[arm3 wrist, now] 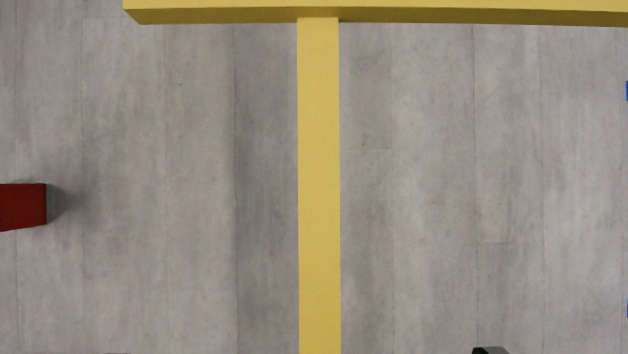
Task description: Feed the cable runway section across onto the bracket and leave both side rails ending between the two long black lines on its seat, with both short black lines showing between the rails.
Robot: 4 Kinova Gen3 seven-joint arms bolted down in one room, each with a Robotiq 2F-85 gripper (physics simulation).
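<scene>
The yellow cable runway section shows in part in the arm3 wrist view. One side rail runs across the top, with its left end at the upper left. A rung runs from that rail straight down through the middle of the view. Arm3's gripper is at the bottom edge, where small dark tips show far apart, one on each side of the rung; it is open. The other side rail, the black lines and a seat that I can make out as the bracket's do not show. The grippers of arm1, arm2 and arm4 do not show.
A dark red block-shaped part enters from the left edge, with a shadow beside it. Two small blue pieces, an upper one and a lower one, show at the right edge. Grey plank flooring lies below the runway section.
</scene>
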